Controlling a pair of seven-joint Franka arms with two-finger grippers.
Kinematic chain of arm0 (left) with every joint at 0, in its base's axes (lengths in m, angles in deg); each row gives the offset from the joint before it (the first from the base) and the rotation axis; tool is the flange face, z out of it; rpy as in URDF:
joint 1: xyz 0 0 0.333 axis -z
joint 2: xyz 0 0 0 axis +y
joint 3: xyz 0 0 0.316 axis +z
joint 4: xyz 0.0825 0 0 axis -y
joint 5: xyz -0.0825 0 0.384 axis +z
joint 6: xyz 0 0 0 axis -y
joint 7: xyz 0.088 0 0 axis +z
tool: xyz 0 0 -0.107 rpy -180 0 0
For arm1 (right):
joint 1: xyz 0 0 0.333 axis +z
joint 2: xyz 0 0 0 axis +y
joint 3: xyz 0 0 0.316 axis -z
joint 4: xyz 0.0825 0 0 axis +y
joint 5: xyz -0.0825 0 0.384 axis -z
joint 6: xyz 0 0 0 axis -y
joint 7: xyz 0.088 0 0 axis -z
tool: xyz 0 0 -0.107 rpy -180 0 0
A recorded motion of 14 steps. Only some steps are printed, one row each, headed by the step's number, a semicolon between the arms.
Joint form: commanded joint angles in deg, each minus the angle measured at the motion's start. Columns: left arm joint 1, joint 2, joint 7, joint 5, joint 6, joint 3, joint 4; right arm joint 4, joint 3, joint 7, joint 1, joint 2, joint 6, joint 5.
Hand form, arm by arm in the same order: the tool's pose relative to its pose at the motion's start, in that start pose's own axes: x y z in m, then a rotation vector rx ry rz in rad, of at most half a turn. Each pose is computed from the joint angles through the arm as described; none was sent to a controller.
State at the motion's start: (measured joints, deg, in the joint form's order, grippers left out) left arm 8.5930 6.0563 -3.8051 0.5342 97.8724 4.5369 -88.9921; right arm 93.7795 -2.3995 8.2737 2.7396 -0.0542 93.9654 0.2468
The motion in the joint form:
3: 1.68 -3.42 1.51 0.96 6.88 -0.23 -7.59; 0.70 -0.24 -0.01 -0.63 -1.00 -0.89 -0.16
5: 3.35 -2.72 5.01 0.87 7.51 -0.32 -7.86; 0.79 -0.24 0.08 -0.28 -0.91 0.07 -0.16
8: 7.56 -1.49 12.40 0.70 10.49 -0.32 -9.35; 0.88 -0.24 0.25 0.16 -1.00 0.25 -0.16
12: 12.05 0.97 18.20 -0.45 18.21 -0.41 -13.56; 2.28 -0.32 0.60 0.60 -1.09 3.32 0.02
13: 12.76 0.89 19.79 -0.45 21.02 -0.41 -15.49; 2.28 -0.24 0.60 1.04 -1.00 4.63 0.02
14: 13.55 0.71 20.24 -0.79 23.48 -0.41 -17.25; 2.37 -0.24 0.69 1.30 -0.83 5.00 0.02
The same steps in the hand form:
3: -0.0111 0.0179 0.0168 0.0114 0.0473 0.0107; -0.0064 0.0042 -0.0025 0.0005 -0.0105 0.0068
5: -0.0076 0.0365 0.0250 0.0070 0.0425 -0.0196; -0.0047 0.0006 -0.0024 0.0025 0.0030 0.0023
8: -0.0027 0.0814 0.0448 -0.0031 0.0487 -0.0748; -0.0055 -0.0036 -0.0028 0.0030 0.0061 -0.0024
12: 0.0010 0.1335 0.0925 -0.0312 0.0643 -0.1016; -0.0024 -0.0089 0.0032 0.0047 0.0369 -0.0057
13: -0.0014 0.1410 0.1030 -0.0368 0.0802 -0.1171; -0.0003 -0.0128 0.0019 0.0083 0.0580 -0.0120
14: -0.0046 0.1493 0.1114 -0.0472 0.0937 -0.1141; 0.0007 -0.0156 0.0037 0.0090 0.0598 -0.0150

